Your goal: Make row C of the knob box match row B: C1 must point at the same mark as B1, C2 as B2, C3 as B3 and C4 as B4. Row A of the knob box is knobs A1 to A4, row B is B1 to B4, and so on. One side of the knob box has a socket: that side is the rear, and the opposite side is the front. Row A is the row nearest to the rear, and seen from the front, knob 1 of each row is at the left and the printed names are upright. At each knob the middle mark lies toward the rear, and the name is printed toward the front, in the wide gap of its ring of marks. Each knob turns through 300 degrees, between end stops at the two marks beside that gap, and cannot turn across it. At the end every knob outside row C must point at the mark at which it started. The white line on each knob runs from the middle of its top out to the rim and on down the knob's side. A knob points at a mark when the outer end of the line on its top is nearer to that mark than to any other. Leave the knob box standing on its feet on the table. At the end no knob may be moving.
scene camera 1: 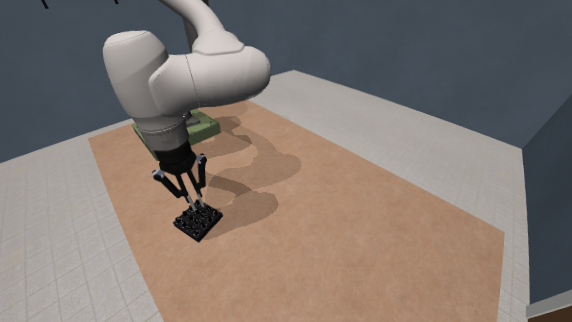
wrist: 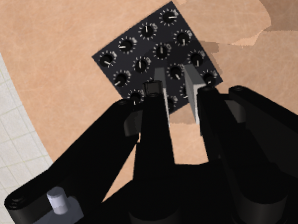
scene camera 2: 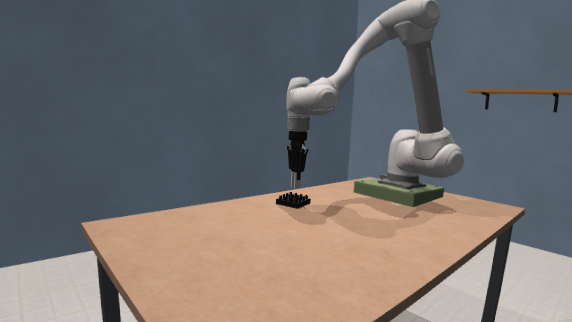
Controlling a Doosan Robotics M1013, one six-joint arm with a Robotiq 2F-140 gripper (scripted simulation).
Labels:
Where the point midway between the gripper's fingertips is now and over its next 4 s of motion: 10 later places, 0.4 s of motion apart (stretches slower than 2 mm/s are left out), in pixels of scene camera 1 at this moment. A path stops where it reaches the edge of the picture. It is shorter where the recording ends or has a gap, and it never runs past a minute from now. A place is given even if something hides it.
The gripper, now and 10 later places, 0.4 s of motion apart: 198, 205; 193, 202; 188, 198; 186, 196; 186, 198; 187, 200; 189, 202; 189, 204; 190, 205; 190, 206; 191, 207

